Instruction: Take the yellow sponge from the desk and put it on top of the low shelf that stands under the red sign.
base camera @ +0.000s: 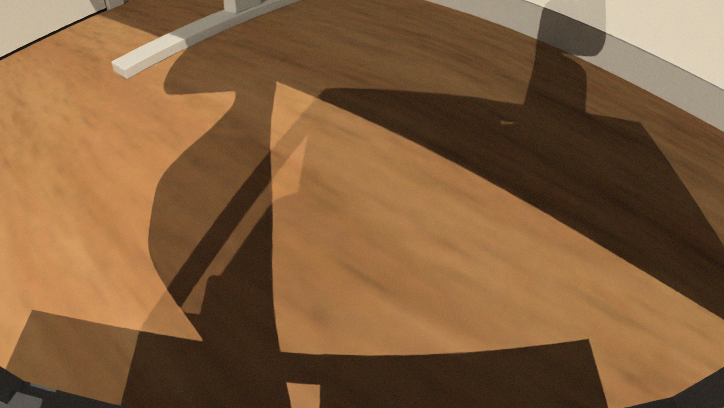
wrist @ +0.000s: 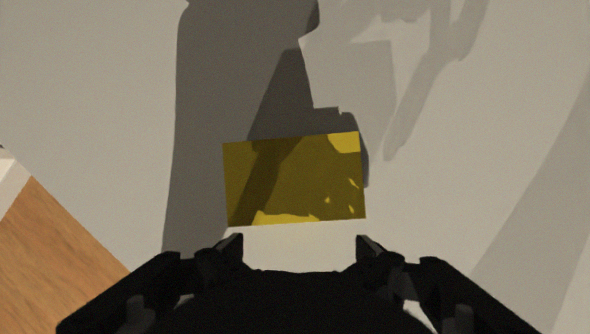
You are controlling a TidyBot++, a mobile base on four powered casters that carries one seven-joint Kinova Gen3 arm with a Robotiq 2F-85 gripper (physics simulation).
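Observation:
The yellow sponge lies flat on the pale desk top in the middle of the wrist view, partly in shadow, its long side running across the view. My gripper is open and empty. Its two fingertips show just below the sponge's near long edge in the wrist view, spread a little narrower than the sponge is long. The sponge is not between them. How high the fingers are above the desk is hard to tell. The low shelf and the red sign do not show in either view.
The desk's edge runs diagonally at the lower left of the wrist view, with wooden floor beyond. In the base camera view, a pale desk foot stands on the floor at the upper left. A wall with a grey baseboard runs along the upper right.

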